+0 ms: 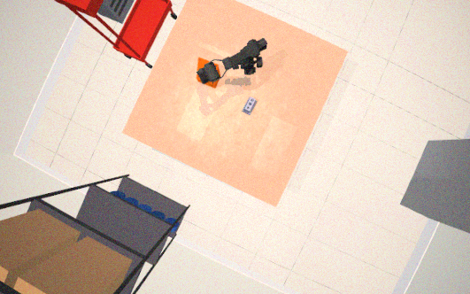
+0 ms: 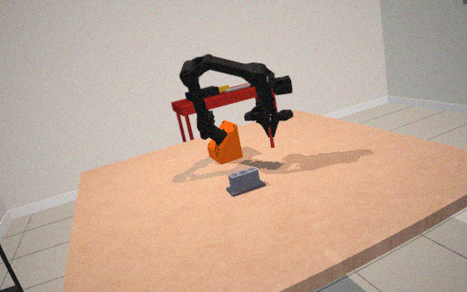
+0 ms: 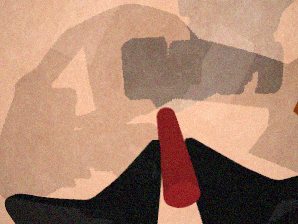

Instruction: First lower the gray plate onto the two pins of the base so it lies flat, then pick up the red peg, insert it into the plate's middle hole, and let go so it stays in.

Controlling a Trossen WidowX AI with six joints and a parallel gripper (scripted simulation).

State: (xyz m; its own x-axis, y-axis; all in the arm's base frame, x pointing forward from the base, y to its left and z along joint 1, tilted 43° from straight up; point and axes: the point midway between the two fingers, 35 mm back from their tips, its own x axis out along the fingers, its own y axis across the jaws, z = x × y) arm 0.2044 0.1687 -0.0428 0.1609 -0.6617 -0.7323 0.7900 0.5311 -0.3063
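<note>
Now: the gray plate 16 cm to the right of my gripper tip, 14 cm ahead of it and 6 cm below it. The rest, counted from my gripper tip: red peg: right at my gripper tip; then base: 16 cm to the right, 14 cm ahead, 10 cm below.
</note>
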